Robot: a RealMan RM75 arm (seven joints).
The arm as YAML. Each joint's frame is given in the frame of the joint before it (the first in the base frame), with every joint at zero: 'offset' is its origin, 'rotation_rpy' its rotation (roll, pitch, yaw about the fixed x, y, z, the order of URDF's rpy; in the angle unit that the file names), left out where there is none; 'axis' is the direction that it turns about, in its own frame. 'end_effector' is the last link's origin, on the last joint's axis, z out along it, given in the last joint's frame.
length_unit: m
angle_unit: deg
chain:
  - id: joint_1
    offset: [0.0, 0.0, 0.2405]
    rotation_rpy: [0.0, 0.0, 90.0]
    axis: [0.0, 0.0, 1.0]
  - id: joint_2
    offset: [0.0, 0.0, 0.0]
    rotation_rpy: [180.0, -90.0, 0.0]
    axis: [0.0, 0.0, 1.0]
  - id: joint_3
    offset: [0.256, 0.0, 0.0]
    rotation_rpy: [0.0, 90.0, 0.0]
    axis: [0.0, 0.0, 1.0]
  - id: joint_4
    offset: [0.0, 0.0, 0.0]
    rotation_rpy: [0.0, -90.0, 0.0]
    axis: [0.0, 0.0, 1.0]
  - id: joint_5
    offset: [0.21, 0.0, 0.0]
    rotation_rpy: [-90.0, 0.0, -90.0]
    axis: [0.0, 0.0, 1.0]
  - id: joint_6
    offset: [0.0, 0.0, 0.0]
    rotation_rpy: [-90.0, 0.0, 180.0]
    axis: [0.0, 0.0, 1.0]
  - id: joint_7
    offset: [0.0, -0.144, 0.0]
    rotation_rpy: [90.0, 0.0, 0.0]
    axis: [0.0, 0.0, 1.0]
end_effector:
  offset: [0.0, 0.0, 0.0]
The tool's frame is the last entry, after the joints.
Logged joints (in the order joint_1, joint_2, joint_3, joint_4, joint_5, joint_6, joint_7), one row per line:
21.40 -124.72 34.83 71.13 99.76 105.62 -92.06
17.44 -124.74 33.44 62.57 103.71 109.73 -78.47
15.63 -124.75 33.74 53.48 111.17 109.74 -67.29
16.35 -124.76 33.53 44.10 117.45 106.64 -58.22
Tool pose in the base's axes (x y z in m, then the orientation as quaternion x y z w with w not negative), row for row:
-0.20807 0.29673 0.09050 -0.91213 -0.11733 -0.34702 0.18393
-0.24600 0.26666 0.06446 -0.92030 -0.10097 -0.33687 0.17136
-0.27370 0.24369 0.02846 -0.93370 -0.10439 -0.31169 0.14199
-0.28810 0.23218 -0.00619 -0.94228 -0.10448 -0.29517 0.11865
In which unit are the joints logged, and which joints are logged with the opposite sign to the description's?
The joints are logged in degrees. Opposite sign: joint_1.
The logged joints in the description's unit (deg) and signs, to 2 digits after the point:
-21.40 -124.72 34.83 71.13 99.76 105.62 -92.06
-17.44 -124.74 33.44 62.57 103.71 109.73 -78.47
-15.63 -124.75 33.74 53.48 111.17 109.74 -67.29
-16.35 -124.76 33.53 44.10 117.45 106.64 -58.22

